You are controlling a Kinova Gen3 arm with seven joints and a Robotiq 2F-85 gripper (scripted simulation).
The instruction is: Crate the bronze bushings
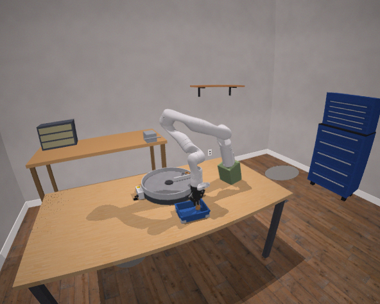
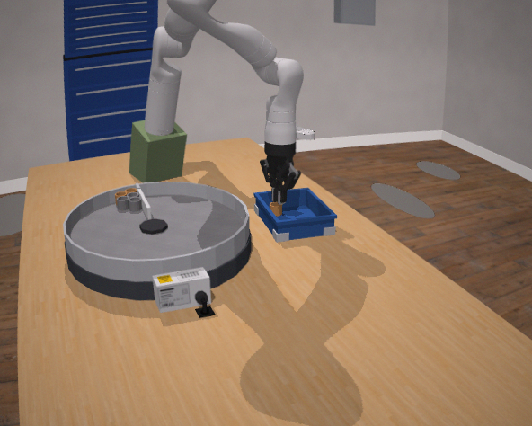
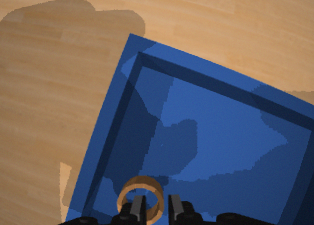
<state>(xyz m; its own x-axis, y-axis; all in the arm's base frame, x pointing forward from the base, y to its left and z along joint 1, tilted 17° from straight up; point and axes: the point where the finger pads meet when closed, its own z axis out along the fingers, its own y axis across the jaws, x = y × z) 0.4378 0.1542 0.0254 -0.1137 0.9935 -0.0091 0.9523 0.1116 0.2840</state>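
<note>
Right now the blue crate is 5 cm ahead of my hand, 1 cm to the left of it and 3 cm below it. Round my hand: grey turning table 2 cm ahead, 34 cm to the right, 1 cm below.
</note>
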